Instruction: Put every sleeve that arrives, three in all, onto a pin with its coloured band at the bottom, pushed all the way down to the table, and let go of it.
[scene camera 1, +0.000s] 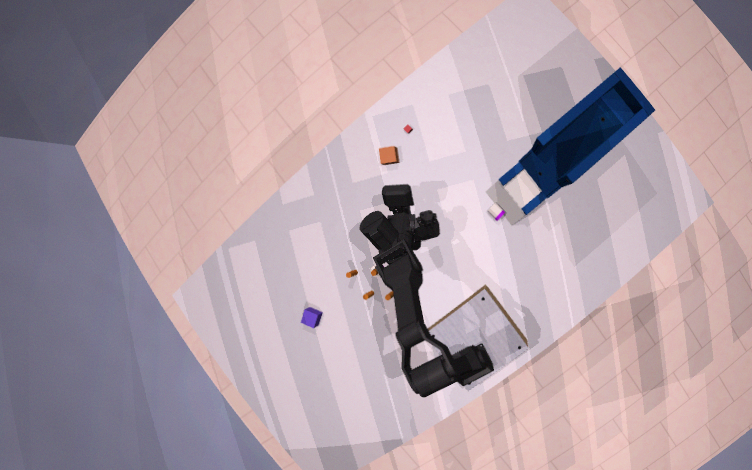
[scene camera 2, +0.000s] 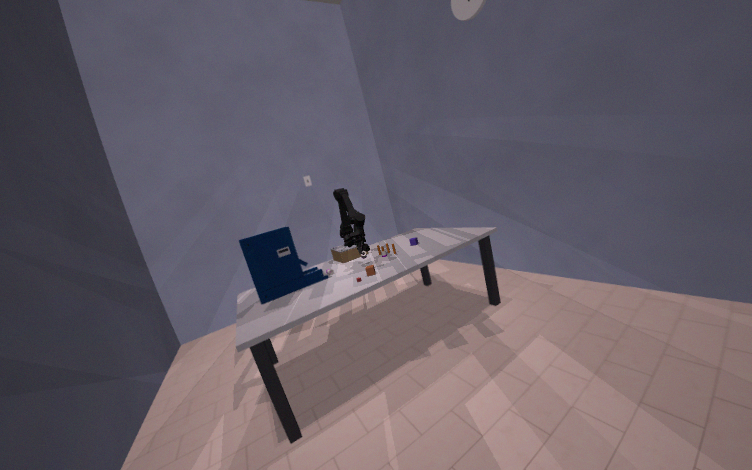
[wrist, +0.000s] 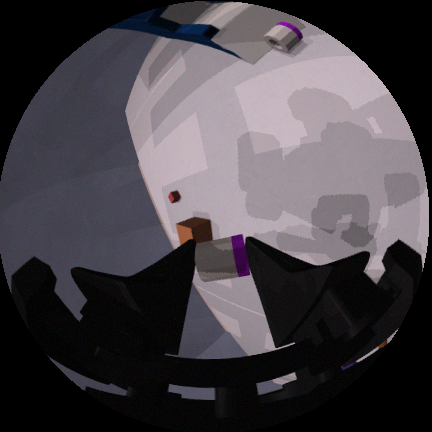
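Observation:
My gripper (wrist: 220, 243) (scene camera 2: 363, 252) is shut on a grey-white sleeve (wrist: 215, 260) with a purple band. The sleeve lies crosswise between the fingertips, band against the right finger in the wrist view, above the table. In scene camera 1 the arm hides the fingertips. A second sleeve (scene camera 1: 495, 211) (wrist: 282, 39) (scene camera 2: 329, 272) lies on its side by the chute's grey lip, its band facing away in the wrist view. Several orange pins (scene camera 1: 351, 273) (scene camera 1: 368, 294) (scene camera 2: 394, 248) stand beside the arm. A third sleeve (scene camera 2: 383, 254) appears to be around one pin, purple band low; the arm hides it in scene camera 1.
A blue chute (scene camera 1: 576, 109) (scene camera 2: 271, 266) stands at one end of the table. A wooden-edged box (scene camera 1: 506, 313) (scene camera 2: 346, 255) is beside the arm's base. An orange cube (scene camera 1: 388, 155) (scene camera 2: 370, 270) (wrist: 201, 230), a small red cube (scene camera 1: 408, 129) (wrist: 174, 196) and a purple cube (scene camera 1: 311, 317) (scene camera 2: 413, 241) are on the table.

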